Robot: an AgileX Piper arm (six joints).
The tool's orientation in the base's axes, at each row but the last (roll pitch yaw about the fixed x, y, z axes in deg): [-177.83, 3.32, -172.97]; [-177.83, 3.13, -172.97]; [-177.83, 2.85, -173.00]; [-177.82, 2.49, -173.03]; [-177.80, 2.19, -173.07]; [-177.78, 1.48, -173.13]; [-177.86, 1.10, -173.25]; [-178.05, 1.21, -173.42]
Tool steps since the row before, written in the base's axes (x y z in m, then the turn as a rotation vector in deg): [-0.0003, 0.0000, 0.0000, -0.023, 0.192, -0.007]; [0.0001, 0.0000, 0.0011, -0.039, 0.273, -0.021]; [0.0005, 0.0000, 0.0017, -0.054, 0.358, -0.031]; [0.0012, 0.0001, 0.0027, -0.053, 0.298, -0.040]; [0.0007, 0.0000, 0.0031, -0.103, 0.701, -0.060]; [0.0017, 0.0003, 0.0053, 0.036, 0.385, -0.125]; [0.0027, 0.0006, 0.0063, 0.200, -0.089, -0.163]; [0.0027, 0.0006, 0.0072, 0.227, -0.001, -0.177]
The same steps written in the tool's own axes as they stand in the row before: [0.0003, 0.0000, 0.0000, 0.000, 0.193, 0.000]; [-0.0002, -0.0001, -0.0011, 0.006, 0.276, 0.010]; [-0.0006, -0.0001, -0.0017, 0.011, 0.363, 0.017]; [-0.0013, -0.0001, -0.0026, 0.018, 0.304, 0.028]; [-0.0008, -0.0002, -0.0031, 0.020, 0.710, 0.032]; [-0.0019, -0.0001, -0.0053, -0.079, 0.383, 0.112]; [-0.0029, 0.0000, -0.0063, -0.185, -0.106, 0.171]; [-0.0029, 0.0000, -0.0071, -0.222, -0.021, 0.183]
